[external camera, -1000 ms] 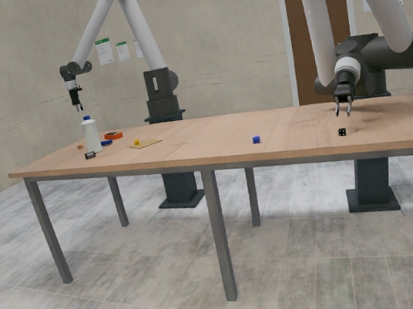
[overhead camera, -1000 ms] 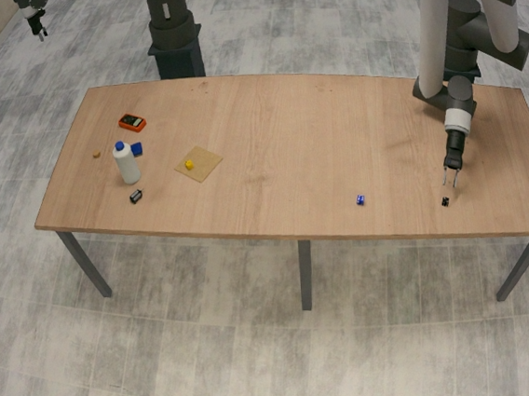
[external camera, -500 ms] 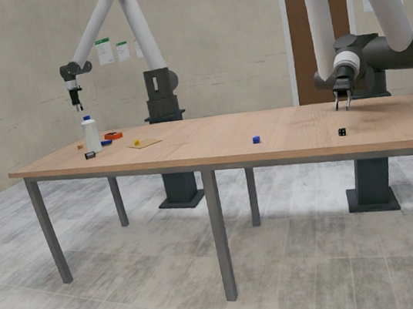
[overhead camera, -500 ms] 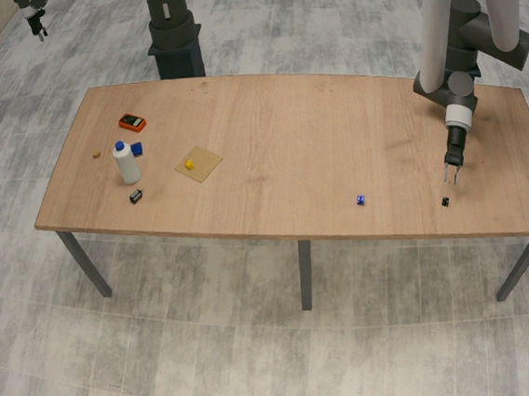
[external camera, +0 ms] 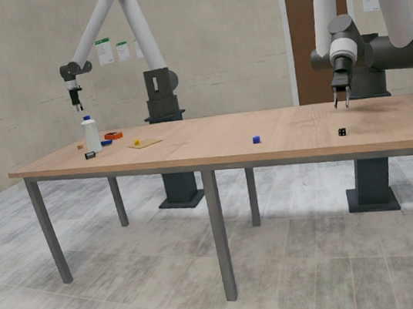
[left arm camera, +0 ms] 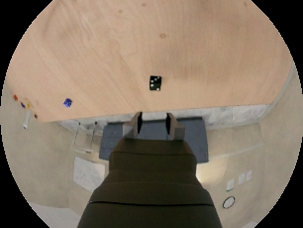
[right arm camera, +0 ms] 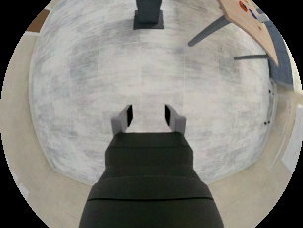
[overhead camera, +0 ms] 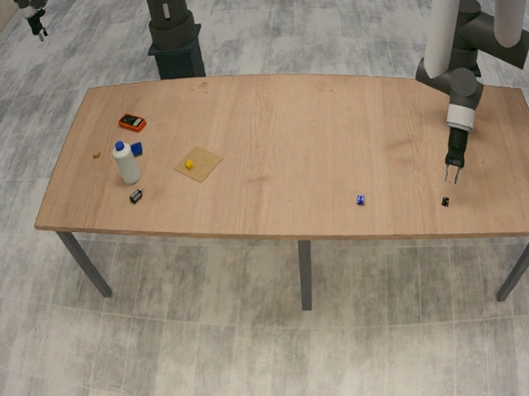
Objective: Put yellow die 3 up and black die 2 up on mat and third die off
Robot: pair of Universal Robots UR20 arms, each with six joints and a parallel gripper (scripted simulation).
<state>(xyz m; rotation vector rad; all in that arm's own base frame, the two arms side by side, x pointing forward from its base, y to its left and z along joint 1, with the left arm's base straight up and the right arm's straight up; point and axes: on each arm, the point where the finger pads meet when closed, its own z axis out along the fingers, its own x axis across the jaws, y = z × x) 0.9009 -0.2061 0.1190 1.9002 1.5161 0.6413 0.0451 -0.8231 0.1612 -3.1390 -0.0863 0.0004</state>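
Observation:
Now: left hand 30 mm short of the black die and 110 mm above it. The rest, counted from my left hand: tan mat 50 mm behind, 970 mm to the right, 120 mm below; yellow die 30 mm behind, 1000 mm to the right, 100 mm below; blue die 60 mm ahead, 340 mm to the right, 110 mm below.

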